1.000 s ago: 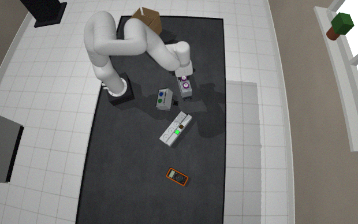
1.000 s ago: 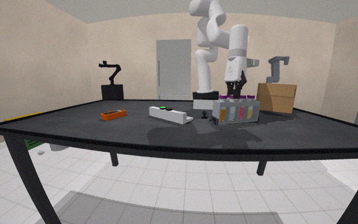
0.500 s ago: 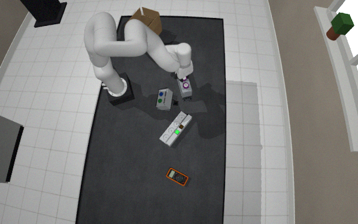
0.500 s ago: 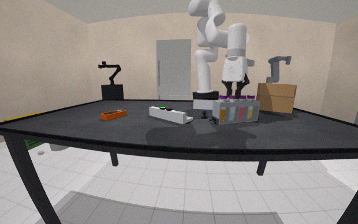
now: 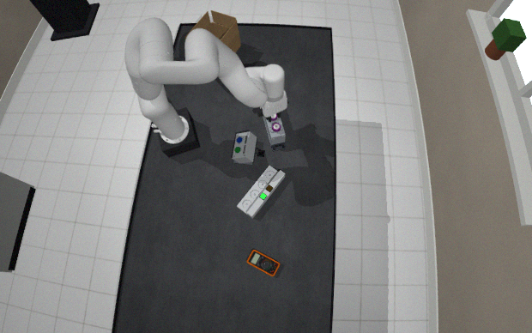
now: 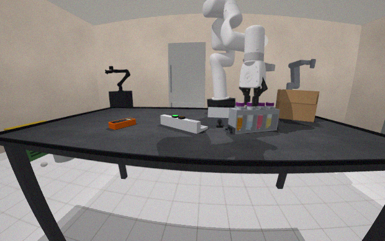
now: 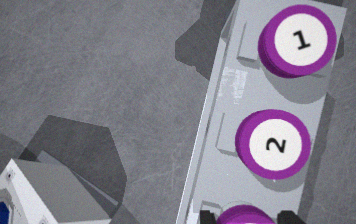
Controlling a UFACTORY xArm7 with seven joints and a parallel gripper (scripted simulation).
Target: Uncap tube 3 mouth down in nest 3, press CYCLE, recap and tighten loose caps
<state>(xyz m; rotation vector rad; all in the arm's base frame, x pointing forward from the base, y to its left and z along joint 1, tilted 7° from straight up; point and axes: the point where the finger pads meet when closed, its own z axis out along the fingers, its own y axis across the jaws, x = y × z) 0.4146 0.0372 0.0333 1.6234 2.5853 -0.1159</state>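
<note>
Now: the purple cap 1 cm below my hand. From my hand the other things lie so: blue cycle key: 14 cm behind, 8 cm to the right, 6 cm below; green ready key: 15 cm behind, 12 cm to the right, 6 cm below; key housing: 13 cm behind, 10 cm to the right, 8 cm below.
</note>
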